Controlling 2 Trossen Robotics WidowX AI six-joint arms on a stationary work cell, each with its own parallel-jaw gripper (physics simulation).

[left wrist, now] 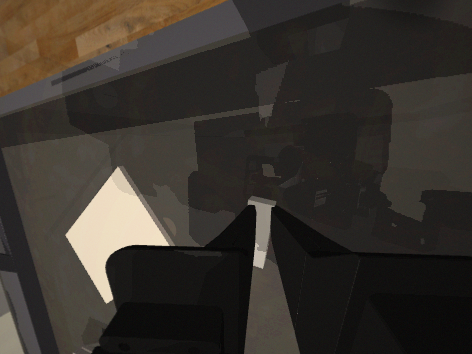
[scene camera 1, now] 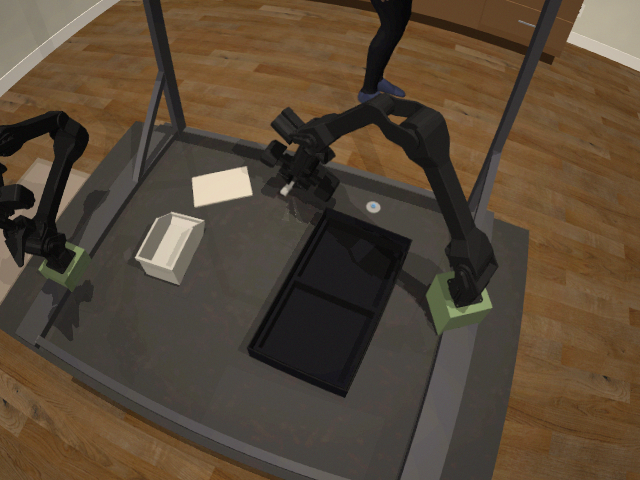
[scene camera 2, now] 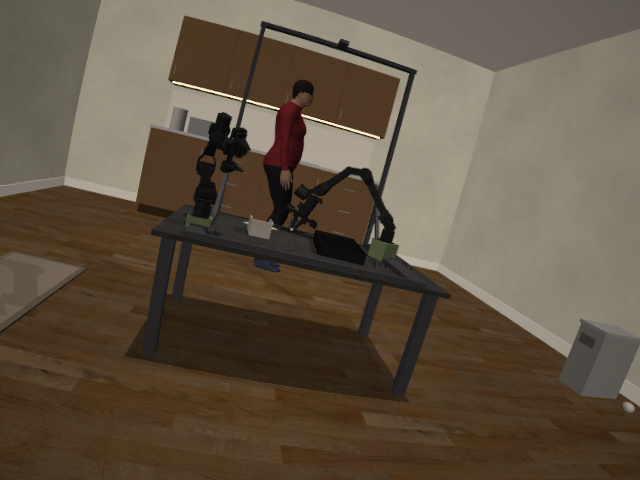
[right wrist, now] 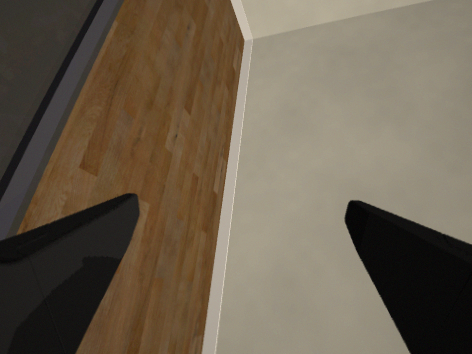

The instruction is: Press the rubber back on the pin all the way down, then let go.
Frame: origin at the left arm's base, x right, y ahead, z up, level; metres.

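Seen in the pictures: left gripper, fingertip midpoint: (left wrist: 262,212) (scene camera 1: 291,184) (scene camera 2: 292,228); right gripper, fingertip midpoint: (scene camera 1: 5,262) (scene camera 2: 246,160) (right wrist: 244,207); left arm's base at its link origin: (scene camera 1: 465,291) (scene camera 2: 385,241); right arm's base at its link origin: (scene camera 1: 61,259) (scene camera 2: 200,216).
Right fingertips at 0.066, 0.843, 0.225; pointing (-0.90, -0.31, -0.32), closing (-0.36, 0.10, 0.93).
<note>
Offsets run from my right fingertips to a thing's top centre, as dx, dy, dz. "spot": to the spot under its first point.
The pin appears as a small white disc with a blue centre {+0.239, -0.735, -0.306} (scene camera 1: 373,207), on the table behind the black tray. A small whitish piece, which looks like the rubber back {spot: +0.305, -0.527, -0.297} (scene camera 1: 284,191) (left wrist: 262,237), is pinched between the fingertips of my left gripper (scene camera 1: 290,185) (scene camera 2: 293,227) (left wrist: 262,212). That gripper points down over the back of the table, well to the left of the disc in scene camera 1; its exact height is hard to tell. My right gripper (right wrist: 244,207) is open and empty, raised off the left side of the table.
A cream card {+0.367, -0.370, -0.313} (scene camera 1: 221,186) (left wrist: 114,227) lies left of the left gripper. A white open box {spot: +0.171, -0.293, -0.296} (scene camera 1: 191,250) (scene camera 2: 259,229) stands in front of it. The black two-part tray {+0.006, -0.591, -0.267} (scene camera 1: 297,378) (scene camera 2: 338,250) lies right of centre. A person (scene camera 2: 289,134) stands behind the table.
</note>
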